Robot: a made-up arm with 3 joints. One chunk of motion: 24 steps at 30 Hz.
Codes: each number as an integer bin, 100 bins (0 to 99) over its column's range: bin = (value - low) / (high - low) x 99, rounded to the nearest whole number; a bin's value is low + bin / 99 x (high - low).
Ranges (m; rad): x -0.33..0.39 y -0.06..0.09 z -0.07..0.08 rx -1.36..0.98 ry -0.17..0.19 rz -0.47..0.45
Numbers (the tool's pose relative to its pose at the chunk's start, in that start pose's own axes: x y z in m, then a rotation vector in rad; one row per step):
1: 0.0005 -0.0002 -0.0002 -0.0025 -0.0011 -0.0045
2: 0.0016 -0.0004 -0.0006 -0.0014 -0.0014 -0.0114
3: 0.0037 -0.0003 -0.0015 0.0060 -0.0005 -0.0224
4: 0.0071 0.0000 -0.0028 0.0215 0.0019 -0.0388
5: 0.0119 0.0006 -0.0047 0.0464 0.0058 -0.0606
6: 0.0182 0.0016 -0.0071 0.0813 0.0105 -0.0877
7: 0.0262 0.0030 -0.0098 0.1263 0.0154 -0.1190
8: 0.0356 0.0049 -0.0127 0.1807 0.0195 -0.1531
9: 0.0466 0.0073 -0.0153 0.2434 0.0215 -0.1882
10: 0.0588 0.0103 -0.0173 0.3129 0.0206 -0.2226
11: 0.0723 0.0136 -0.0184 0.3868 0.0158 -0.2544
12: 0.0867 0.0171 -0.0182 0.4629 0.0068 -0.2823
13: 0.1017 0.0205 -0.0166 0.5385 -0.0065 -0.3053
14: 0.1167 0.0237 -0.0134 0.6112 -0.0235 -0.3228
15: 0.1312 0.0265 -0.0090 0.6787 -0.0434 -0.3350
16: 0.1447 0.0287 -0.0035 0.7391 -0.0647 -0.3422
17: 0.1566 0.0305 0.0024 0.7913 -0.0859 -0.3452
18: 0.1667 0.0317 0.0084 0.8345 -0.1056 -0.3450
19: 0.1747 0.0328 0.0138 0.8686 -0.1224 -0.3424
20: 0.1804 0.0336 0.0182 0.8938 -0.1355 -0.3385
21: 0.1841 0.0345 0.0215 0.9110 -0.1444 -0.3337
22: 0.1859 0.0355 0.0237 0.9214 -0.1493 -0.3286
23: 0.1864 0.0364 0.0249 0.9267 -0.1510 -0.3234
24: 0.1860 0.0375 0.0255 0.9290 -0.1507 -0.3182
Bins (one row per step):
1: 45 39 46 57 46 50
2: 46 39 46 57 46 49
3: 46 39 45 58 47 48
4: 46 40 44 58 47 46
5: 47 40 43 60 48 44
6: 48 41 42 61 50 41
7: 49 42 40 63 51 38
8: 50 43 38 65 52 34
9: 52 44 36 68 53 30
10: 53 46 35 71 52 27
11: 55 49 34 74 51 23
12: 57 51 34 77 49 20
13: 59 53 35 80 45 18
14: 61 55 37 83 40 16
15: 63 57 40 86 35 15
16: 65 59 44 89 29 14
17: 67 60 48 91 23 13
18: 68 61 52 93 18 13
19: 69 61 55 94 13 14
20: 70 62 58 95 9 14
21: 71 62 60 96 7 15
22: 71 63 62 97 6 15
23: 71 64 63 97 5 16
24: 71 64 63 97 5 16

